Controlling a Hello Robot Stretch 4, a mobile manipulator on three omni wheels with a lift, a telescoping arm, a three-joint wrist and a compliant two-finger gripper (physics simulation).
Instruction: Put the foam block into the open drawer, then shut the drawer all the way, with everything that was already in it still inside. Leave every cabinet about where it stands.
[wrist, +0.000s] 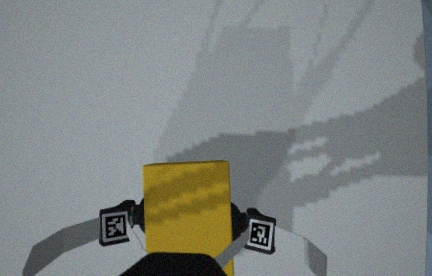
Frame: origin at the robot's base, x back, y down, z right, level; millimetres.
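Where they show: end effector, tool point: (191, 214).
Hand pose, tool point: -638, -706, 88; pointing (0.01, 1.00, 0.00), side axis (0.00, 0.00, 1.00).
Observation:
After its pixels a point has its place, as x, y, z.
A yellow block (188, 200) @(-659, -748, 88), the foam block, stands upright in the lower middle of the wrist view, on or just above a pale grey surface; whether it touches the surface cannot be told. My gripper (188, 216) @(-638, -705, 88) is shut on it, with one dark fingertip pressed against its left side and the other against its right side. The dark body of the gripper hides the block's lower end. The drawer and the cabinets cannot be made out in this view.
The pale grey surface (90, 100) @(-734, -693, -7) fills most of the view and carries shadows of the arm and gripper. A blue strip (429, 150) @(-700, -694, 314) runs along the right edge of the view.

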